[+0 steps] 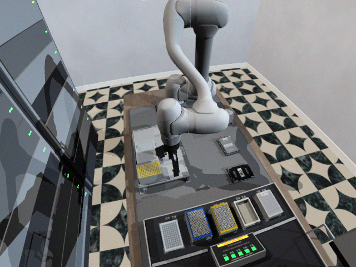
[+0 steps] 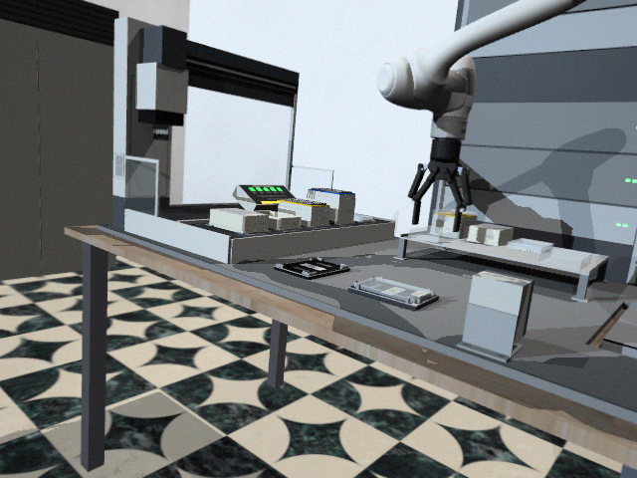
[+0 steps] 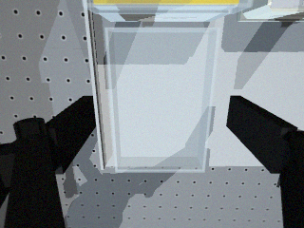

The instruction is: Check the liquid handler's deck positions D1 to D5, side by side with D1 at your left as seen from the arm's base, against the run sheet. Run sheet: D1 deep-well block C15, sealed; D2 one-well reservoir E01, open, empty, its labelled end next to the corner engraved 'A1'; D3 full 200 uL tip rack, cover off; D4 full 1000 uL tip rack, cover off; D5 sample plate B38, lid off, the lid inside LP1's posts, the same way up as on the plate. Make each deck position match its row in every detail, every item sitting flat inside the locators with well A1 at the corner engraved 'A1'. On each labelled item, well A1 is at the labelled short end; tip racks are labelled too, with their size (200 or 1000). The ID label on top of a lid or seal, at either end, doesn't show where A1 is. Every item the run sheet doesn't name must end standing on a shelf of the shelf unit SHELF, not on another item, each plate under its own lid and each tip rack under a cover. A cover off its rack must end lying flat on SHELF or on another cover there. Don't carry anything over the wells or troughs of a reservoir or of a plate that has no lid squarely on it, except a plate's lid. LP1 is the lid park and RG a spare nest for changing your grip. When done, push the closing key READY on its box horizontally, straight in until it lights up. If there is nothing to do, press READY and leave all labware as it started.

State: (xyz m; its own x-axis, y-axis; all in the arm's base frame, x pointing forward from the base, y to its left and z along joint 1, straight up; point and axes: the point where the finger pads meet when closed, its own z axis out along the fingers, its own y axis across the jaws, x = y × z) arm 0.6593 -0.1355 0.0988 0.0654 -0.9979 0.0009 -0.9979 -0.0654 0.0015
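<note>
Right now my hand is 3 cm above the clear tip rack cover. Also, from my hand: sample plate (34 cm ahead, 8 cm to the right, 5 cm below); then shelf (16 cm behind, 8 cm to the right, 5 cm below); then blue-rimmed tip rack (33 cm ahead, 4 cm to the left, 2 cm above).
</note>
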